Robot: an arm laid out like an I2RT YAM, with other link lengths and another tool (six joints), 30 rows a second.
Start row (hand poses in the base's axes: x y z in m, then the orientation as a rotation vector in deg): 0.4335, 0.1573, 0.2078, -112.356, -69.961, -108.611
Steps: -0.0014, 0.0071, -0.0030, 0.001, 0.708, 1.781; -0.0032, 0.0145, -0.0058, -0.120, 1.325, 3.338; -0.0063, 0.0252, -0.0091, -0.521, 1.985, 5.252; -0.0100, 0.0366, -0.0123, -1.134, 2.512, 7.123; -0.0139, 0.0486, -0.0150, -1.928, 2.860, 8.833; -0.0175, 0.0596, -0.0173, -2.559, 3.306, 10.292; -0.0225, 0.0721, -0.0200, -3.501, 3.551, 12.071; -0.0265, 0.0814, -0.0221, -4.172, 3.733, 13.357; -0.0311, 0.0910, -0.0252, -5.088, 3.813, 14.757; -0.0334, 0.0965, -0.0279, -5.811, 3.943, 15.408; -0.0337, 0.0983, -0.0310, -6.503, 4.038, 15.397; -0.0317, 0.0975, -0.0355, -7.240, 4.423, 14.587; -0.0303, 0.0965, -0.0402, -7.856, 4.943, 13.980; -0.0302, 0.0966, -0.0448, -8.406, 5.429, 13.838; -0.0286, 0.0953, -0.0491, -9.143, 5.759, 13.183; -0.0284, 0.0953, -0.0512, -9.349, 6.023, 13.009; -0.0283, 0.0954, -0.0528, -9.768, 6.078, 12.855; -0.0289, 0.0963, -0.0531, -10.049, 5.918, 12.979; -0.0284, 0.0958, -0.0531, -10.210, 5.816, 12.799
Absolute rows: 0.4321, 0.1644, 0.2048, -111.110, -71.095, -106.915; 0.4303, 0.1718, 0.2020, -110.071, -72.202, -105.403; 0.4272, 0.1825, 0.1987, -108.833, -73.850, -103.593; 0.4235, 0.1939, 0.1955, -107.626, -75.711, -101.897; 0.4196, 0.2059, 0.1928, -106.520, -77.687, -100.428; 0.4160, 0.2169, 0.1905, -105.642, -79.249, -99.000; 0.4110, 0.2294, 0.1878, -104.423, -81.407, -97.545; 0.4070, 0.2387, 0.1857, -103.526, -82.932, -96.478; 0.4024, 0.2483, 0.1826, -102.532, -84.819, -95.383; 0.4001, 0.2538, 0.1799, -102.243, -86.004, -94.664; 0.3998, 0.2556, 0.1768, -102.590, -86.768, -94.332; 0.4018, 0.2548, 0.1723, -103.967, -87.021, -94.053; 0.4032, 0.2538, 0.1676, -105.180, -87.208, -93.542; 0.4033, 0.2539, 0.1630, -105.864, -87.607, -92.850; 0.4049, 0.2526, 0.1587, -107.047, -87.961, -92.527; 0.4051, 0.2526, 0.1566, -107.481, -88.009, -92.227; 0.4052, 0.2527, 0.1550, -107.840, -88.384, -92.086; 0.4046, 0.2536, 0.1547, -107.715, -88.838, -92.111; 0.4051, 0.2531, 0.1547, -107.897, -88.950, -92.263
